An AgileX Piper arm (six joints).
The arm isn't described. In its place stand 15 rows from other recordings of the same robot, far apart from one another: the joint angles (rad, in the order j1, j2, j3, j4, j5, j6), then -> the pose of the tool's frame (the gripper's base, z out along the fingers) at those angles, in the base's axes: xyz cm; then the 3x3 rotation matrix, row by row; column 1 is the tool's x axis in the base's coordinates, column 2 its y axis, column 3 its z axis.
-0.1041, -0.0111, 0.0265, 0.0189, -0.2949, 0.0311 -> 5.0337, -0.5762, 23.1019; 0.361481, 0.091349, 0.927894; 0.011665, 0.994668, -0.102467; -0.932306, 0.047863, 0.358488
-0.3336, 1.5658, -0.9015, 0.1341, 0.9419, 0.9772 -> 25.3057, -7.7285, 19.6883; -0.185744, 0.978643, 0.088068; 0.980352, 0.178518, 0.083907; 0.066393, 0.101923, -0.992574
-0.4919, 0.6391, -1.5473, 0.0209, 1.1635, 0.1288 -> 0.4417, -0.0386, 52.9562; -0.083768, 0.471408, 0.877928; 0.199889, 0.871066, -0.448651; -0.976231, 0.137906, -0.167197
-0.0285, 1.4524, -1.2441, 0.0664, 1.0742, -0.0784 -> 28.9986, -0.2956, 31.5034; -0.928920, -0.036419, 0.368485; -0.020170, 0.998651, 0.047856; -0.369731, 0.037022, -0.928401
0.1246, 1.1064, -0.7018, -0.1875, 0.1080, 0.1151 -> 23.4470, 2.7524, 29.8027; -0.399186, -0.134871, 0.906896; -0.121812, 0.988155, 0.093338; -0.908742, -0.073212, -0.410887
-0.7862, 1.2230, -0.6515, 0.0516, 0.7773, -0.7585 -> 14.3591, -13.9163, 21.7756; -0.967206, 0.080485, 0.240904; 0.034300, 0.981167, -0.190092; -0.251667, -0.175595, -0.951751
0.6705, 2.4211, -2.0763, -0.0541, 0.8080, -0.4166 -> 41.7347, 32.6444, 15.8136; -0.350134, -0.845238, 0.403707; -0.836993, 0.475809, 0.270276; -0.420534, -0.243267, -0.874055
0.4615, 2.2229, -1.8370, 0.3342, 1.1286, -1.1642 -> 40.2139, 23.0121, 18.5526; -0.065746, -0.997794, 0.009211; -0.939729, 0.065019, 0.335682; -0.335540, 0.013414, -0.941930
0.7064, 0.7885, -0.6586, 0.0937, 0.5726, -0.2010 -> 11.4232, 10.3537, 30.9480; -0.351721, -0.728093, 0.588364; -0.460126, 0.681822, 0.568685; -0.815215, -0.070703, -0.574826
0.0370, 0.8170, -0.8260, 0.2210, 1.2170, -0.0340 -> 12.0962, 2.3203, 32.1422; -0.900985, -0.087812, 0.424871; 0.009413, 0.975116, 0.221497; -0.433749, 0.203565, -0.877738
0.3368, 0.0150, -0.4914, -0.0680, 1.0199, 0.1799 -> 0.1766, -0.4964, 27.8446; -0.451059, -0.218258, 0.865395; -0.005866, 0.970341, 0.241668; -0.892475, 0.103930, -0.438962
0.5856, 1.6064, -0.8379, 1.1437, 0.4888, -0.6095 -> 23.5620, 20.2932, 19.8653; -0.913202, -0.334170, 0.233223; -0.099553, 0.737917, 0.667509; -0.395160, 0.586352, -0.707135
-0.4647, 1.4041, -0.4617, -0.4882, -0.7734, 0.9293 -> 24.3481, -8.8707, 22.0770; -0.036383, 0.181329, 0.982749; 0.585128, 0.801070, -0.126144; -0.810124, 0.570445, -0.135246
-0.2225, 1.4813, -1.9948, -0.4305, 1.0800, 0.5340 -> 26.9858, -9.5394, 53.1664; -0.225769, 0.633744, 0.739863; 0.351717, 0.761272, -0.544757; -0.908473, 0.137234, -0.394770
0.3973, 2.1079, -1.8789, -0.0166, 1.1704, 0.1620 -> 41.7592, 17.3719, 24.4244; -0.940047, -0.240567, 0.241740; -0.226489, 0.970310, 0.084860; -0.254977, 0.025021, -0.966623
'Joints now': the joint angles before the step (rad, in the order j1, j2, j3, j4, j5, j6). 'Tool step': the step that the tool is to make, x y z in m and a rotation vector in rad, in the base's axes. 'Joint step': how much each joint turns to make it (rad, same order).
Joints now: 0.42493, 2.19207, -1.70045, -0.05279, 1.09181, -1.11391
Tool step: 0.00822, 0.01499, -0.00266, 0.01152, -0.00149, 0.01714
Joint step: 0.02064, 0.05289, -0.08605, 0.01129, 0.02690, -0.00195
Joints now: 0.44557, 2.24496, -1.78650, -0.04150, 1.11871, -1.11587
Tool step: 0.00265, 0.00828, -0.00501, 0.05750, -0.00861, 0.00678
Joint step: 0.00423, 0.01779, -0.01141, 0.05374, -0.03931, -0.02177
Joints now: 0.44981, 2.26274, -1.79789, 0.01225, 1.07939, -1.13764
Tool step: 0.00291, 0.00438, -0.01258, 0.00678, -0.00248, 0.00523
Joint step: 0.00477, 0.03131, -0.00645, 0.00601, -0.03002, -0.00320
